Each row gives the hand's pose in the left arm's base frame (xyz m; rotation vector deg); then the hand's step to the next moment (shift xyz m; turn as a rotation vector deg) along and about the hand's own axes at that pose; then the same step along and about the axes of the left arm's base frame.
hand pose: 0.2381 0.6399 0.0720 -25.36 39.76 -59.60
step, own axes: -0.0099 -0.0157 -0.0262 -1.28 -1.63 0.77
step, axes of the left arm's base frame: -0.0316 0.0015 -0.0055 -0.90 0.42 1.98
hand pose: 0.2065 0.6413 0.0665 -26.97 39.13 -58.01
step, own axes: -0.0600 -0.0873 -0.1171 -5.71 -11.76 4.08
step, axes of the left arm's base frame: -0.1575 0.0073 -0.0079 -6.28 -0.16 12.17
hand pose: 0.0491 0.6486 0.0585 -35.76 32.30 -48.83
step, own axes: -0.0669 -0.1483 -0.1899 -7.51 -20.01 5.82
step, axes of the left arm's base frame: -0.2391 -0.0720 -0.0133 -10.25 -2.38 19.49
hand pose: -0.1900 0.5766 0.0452 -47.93 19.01 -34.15
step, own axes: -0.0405 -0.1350 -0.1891 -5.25 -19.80 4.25
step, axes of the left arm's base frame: -0.1747 -0.1579 -0.0135 -9.18 -4.59 18.23
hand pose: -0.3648 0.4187 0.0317 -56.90 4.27 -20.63
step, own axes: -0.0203 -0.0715 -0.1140 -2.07 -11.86 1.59
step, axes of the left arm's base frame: -0.0634 -0.1203 -0.0053 -4.70 -3.87 10.50
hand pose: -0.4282 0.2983 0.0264 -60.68 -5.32 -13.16
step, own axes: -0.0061 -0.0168 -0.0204 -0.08 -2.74 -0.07
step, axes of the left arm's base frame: -0.0105 -0.0248 0.0032 -0.71 -1.33 2.29
